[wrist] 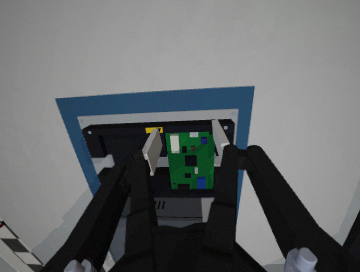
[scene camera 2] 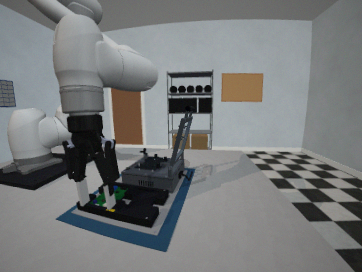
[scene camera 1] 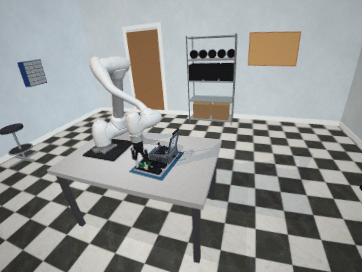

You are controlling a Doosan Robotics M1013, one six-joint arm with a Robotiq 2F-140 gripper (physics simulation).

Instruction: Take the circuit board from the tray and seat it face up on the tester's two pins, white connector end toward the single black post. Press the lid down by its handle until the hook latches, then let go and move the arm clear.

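Frame: origin at the arm's base, x back, y down, z right, level; metres.
Where they show: gripper, fingertip midpoint: [wrist: 186, 133] [scene camera 2: 98, 204] [scene camera 1: 142, 167]; arm's base, origin of the base link: [scene camera 2: 35, 165] [scene camera 1: 104, 148].
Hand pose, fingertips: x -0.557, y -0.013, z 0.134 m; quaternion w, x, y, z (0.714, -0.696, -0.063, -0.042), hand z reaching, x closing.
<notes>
Each offset is from my fingertips to the top centre of the thing. "spot": to the spot under its first point. Level surfaces: height alone.
The green circuit board {dx +0.007, dy +0.001, dz -0.054 m} [scene camera 1: 145, 164] [scene camera 2: 119, 193] [wrist: 190, 167] lies face up in the black tray {spot: dx -0.138, dy +0.001, dz -0.003 m} [scene camera 2: 145, 216] [wrist: 110, 131]. Its white connector {dx -0.016, dy +0.001, dz -0.018 m} [wrist: 174, 143] is at the upper left in the wrist view. My gripper [scene camera 1: 142, 164] [scene camera 2: 96, 199] [wrist: 186, 133] is partly open, with its pale fingertips low on either side of the board. The right fingertip is close to the board's edge; a narrow gap shows at the left one. The grey tester {spot: dx -0.053, dy -0.039, dz -0.177 m} [scene camera 1: 159, 153] [scene camera 2: 150, 176] [wrist: 180, 207] stands beside the tray, its lid {dx -0.170, dy -0.197, dz -0.232 m} [scene camera 1: 175, 142] [scene camera 2: 182, 140] raised. Its pins are too small to tell apart.
Tray and tester sit on a blue-bordered mat {dy +0.027 m} [scene camera 1: 166, 175] [scene camera 2: 167, 241] [wrist: 150, 98] on the grey table {dy +0.029 m} [scene camera 1: 90, 175]. The arm's base stands on a black plate [scene camera 1: 95, 153] [scene camera 2: 25, 179] nearby. A shelf rack [scene camera 1: 188, 80] stands by the far wall.
</notes>
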